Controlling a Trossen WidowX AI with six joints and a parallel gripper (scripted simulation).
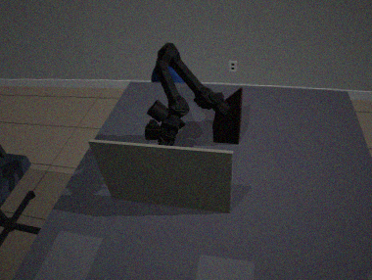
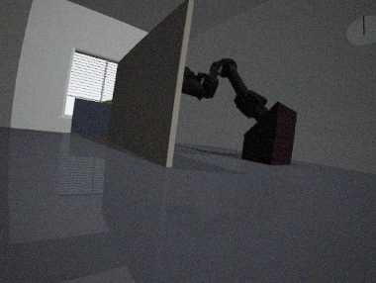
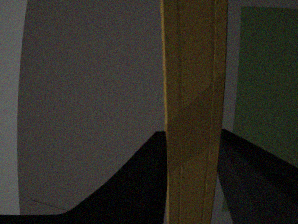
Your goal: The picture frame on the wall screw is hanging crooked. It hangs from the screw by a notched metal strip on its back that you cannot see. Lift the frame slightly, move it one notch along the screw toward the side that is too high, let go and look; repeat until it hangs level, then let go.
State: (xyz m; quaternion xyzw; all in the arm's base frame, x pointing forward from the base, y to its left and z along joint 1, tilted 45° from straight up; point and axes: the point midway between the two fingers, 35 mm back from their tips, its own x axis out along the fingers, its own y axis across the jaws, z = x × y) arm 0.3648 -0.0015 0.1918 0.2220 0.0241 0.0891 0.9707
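My gripper tip is now 10 mm short of the picture frame, 10 mm to the left of it and 50 mm above it. Also, from my gripper tip: wall panel 20 mm ahead, 10 mm to the left, 70 mm below.
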